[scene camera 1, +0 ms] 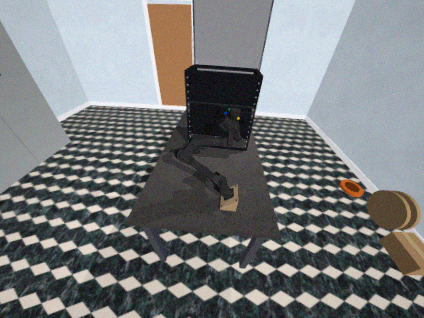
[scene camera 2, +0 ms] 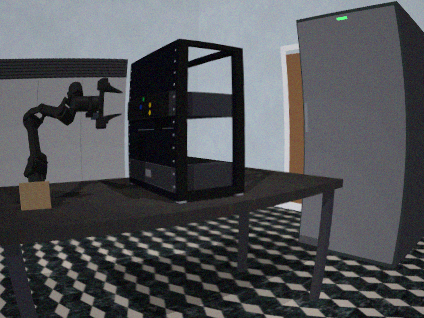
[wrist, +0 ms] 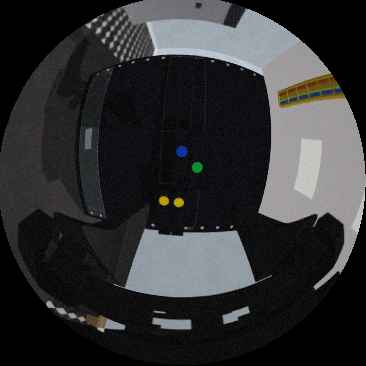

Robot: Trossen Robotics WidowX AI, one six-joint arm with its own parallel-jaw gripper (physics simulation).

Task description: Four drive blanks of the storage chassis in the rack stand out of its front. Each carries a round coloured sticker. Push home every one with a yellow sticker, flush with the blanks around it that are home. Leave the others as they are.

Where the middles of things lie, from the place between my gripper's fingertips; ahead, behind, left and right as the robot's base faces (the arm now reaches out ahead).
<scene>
The rack (scene camera 2: 158, 161) is 280 mm ahead of my hand, 80 mm to the left of it and 60 mm below it.
</scene>
